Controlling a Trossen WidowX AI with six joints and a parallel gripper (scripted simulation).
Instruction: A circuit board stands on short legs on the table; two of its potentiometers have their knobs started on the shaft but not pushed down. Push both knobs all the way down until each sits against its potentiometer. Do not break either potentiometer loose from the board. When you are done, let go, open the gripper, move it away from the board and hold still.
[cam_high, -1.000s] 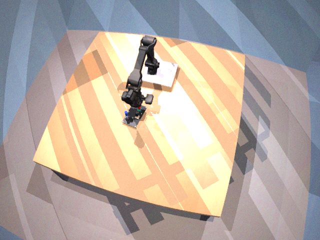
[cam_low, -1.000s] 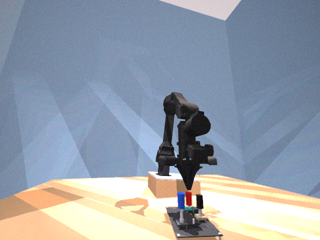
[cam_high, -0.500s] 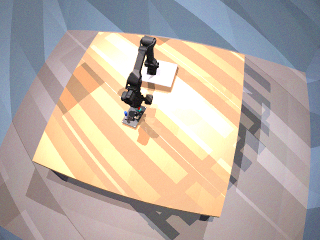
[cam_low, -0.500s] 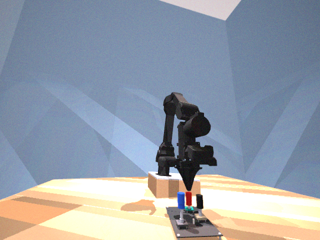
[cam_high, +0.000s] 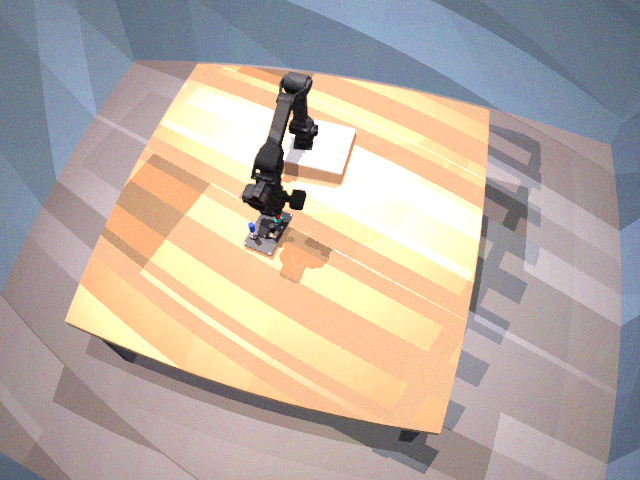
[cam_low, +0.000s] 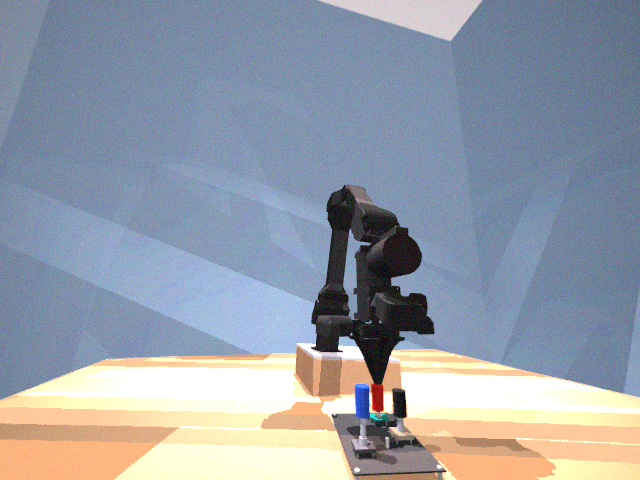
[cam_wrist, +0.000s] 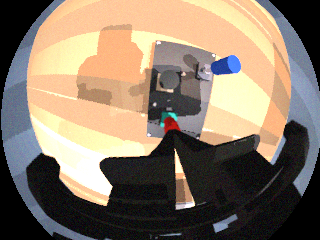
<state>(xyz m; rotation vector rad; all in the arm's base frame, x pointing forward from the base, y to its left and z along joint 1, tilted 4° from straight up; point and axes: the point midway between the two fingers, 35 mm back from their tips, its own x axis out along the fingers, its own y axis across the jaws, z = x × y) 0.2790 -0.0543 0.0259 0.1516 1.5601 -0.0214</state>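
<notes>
My gripper tip is now 20 mm above the red knob. Round my gripper tip: blue knob (60 mm ahead, 70 mm to the right).
</notes>
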